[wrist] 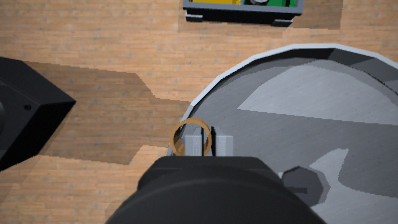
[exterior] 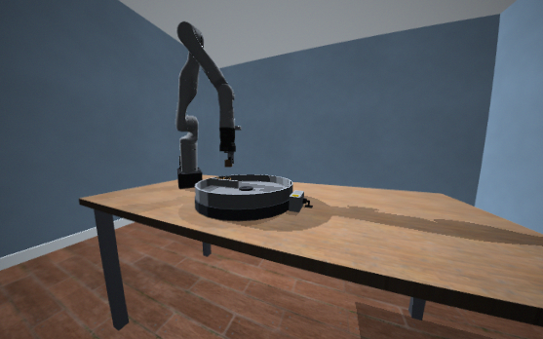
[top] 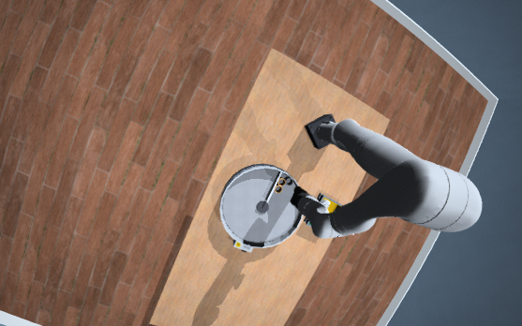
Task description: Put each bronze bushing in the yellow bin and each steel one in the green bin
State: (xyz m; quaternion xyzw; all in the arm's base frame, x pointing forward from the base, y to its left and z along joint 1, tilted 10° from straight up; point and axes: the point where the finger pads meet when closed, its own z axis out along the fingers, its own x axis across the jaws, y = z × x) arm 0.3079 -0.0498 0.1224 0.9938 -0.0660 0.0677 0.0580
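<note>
Right now my hand is 25 cm to the right of the bin, 15 cm above it and 10 cm short of it. The rest, counted from my hand: turntable (13 cm ahead, 12 cm below, 11 cm to the right).
</note>
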